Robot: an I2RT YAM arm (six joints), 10 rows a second.
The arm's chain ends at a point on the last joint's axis. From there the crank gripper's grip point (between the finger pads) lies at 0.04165 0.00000 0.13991 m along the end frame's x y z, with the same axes.
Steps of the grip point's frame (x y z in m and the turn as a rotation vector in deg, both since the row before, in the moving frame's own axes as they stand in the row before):
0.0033, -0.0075, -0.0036, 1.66, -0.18, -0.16
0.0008, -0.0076, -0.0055, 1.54, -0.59, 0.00
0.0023, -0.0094, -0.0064, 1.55, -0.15, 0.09
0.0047, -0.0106, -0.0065, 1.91, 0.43, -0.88
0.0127, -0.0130, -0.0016, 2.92, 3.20, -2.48
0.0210, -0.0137, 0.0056, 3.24, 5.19, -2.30
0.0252, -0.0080, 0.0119, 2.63, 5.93, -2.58
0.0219, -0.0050, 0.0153, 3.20, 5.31, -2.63
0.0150, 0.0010, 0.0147, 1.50, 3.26, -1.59
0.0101, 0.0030, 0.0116, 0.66, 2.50, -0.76
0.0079, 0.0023, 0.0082, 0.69, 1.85, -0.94
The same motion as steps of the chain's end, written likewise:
0.0037, -0.0033, -0.0037, 1.66, -0.18, -0.16
0.0022, -0.0038, -0.0059, 1.54, -0.59, 0.00
0.0027, -0.0057, -0.0065, 1.55, -0.15, 0.09
0.0037, -0.0053, -0.0061, 1.91, 0.43, -0.88
0.0052, -0.0040, 0.0012, 2.92, 3.20, -2.48
0.0087, -0.0040, 0.0102, 3.24, 5.19, -2.30
0.0112, 0.0005, 0.0171, 2.63, 5.93, -2.58
0.0094, 0.0049, 0.0200, 3.20, 5.31, -2.63
0.0072, 0.0059, 0.0174, 1.50, 3.26, -1.59
0.0041, 0.0052, 0.0136, 0.66, 2.50, -0.76
0.0034, 0.0047, 0.0096, 0.69, 1.85, -0.94

